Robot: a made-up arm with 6 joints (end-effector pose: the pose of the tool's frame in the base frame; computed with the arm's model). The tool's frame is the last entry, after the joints. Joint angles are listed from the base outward.
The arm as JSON. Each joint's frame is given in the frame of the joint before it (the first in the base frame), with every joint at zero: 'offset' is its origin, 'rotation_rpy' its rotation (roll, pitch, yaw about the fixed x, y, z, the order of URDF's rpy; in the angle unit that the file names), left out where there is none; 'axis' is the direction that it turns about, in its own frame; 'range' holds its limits. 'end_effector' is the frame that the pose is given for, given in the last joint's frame.
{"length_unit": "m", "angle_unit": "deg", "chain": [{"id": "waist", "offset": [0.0, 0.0, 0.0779], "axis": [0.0, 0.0, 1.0], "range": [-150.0, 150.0]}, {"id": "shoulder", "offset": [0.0, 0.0, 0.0], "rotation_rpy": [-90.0, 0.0, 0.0], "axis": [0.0, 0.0, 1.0], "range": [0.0, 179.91]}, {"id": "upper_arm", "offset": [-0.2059, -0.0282, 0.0], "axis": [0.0, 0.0, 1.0], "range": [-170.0, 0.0]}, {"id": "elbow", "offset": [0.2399, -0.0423, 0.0], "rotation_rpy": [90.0, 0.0, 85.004], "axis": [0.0, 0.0, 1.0], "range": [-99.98, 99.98]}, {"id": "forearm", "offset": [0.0, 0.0, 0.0], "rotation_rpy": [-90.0, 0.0, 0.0], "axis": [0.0, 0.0, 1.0], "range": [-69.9, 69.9]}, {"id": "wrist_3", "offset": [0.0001, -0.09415, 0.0], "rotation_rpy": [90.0, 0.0, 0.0], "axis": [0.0, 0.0, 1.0], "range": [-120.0, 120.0]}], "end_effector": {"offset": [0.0, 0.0, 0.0]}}
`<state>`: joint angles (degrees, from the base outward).
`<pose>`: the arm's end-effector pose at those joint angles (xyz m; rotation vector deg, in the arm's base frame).
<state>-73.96 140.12 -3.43 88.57 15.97 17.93</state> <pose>0.0167 0.0361 -0.0742 -135.33 7.78 -3.65</pose>
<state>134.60 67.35 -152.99 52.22 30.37 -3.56</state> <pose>0.0075 -0.0613 0.6027 45.54 4.89 -170.95</pose>
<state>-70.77 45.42 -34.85 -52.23 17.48 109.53</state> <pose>0.0469 -0.2027 0.2159 100.38 36.86 -21.17</pose>
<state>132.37 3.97 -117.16 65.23 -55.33 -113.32</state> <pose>0.3152 -0.2413 0.3561 55.01 56.08 84.79</pose>
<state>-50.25 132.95 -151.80 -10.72 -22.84 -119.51</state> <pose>0.2861 -0.3334 0.3948 -46.80 47.24 -165.27</pose>
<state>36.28 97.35 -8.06 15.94 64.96 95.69</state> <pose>0.0038 0.0318 -0.0086 -80.94 -106.67 63.93</pose>
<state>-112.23 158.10 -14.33 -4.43 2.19 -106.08</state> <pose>0.0149 0.0373 -0.1066 2.12 148.13 65.82</pose>
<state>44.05 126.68 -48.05 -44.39 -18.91 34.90</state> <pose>0.1867 0.2102 -0.0800 -71.14 135.23 29.43</pose>
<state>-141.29 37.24 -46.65 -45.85 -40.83 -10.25</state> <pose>-0.0827 -0.1228 0.3651 20.16 73.96 -160.69</pose>
